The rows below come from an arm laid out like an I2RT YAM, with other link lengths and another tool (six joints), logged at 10 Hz.
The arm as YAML. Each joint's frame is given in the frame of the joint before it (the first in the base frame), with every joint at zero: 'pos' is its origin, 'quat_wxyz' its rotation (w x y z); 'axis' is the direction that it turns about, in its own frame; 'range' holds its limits. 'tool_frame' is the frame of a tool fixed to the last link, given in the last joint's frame.
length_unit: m
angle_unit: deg
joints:
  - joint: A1
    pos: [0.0, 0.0, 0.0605]
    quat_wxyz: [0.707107, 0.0, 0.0, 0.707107]
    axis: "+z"
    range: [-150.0, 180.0]
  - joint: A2
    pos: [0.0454, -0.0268, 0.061]
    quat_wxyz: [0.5, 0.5, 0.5, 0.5]
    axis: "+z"
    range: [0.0, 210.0]
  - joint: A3
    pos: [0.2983, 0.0, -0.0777]
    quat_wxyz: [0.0, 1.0, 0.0, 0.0]
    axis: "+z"
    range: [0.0, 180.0]
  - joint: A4
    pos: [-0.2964, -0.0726, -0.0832]
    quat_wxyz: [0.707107, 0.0, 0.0, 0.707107]
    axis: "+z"
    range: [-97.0, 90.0]
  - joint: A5
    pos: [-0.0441, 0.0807, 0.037]
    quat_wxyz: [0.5, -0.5, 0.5, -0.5]
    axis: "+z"
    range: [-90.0, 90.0]
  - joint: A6
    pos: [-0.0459, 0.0, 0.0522]
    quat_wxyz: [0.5, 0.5, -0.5, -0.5]
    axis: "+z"
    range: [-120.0, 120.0]
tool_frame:
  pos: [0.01, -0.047, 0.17]
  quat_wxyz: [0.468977, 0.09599, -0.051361, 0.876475]
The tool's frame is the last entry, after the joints.
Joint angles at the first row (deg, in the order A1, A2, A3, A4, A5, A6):
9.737, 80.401, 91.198, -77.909, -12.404, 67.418
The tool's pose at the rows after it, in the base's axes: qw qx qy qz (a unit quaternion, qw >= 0); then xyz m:
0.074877 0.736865 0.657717 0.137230 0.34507 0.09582 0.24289
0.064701 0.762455 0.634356 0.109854 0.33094 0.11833 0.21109
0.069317 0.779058 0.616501 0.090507 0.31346 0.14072 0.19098
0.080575 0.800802 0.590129 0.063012 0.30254 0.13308 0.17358
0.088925 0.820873 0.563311 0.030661 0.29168 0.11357 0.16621
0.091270 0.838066 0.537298 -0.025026 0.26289 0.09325 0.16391
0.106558 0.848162 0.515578 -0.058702 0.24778 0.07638 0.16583
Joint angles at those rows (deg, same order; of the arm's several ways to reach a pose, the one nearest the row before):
13.977, 78.170, 85.798, -75.220, -11.442, 77.165
20.141, 78.281, 80.620, -71.615, -8.054, 86.870
27.004, 78.192, 77.078, -69.123, -3.923, 95.875
28.535, 78.192, 74.193, -68.685, -0.732, 100.881
27.552, 78.193, 73.189, -70.938, 1.279, 103.636
27.552, 78.127, 73.079, -77.013, 2.940, 107.526
27.550, 78.062, 72.970, -80.598, 5.410, 110.300

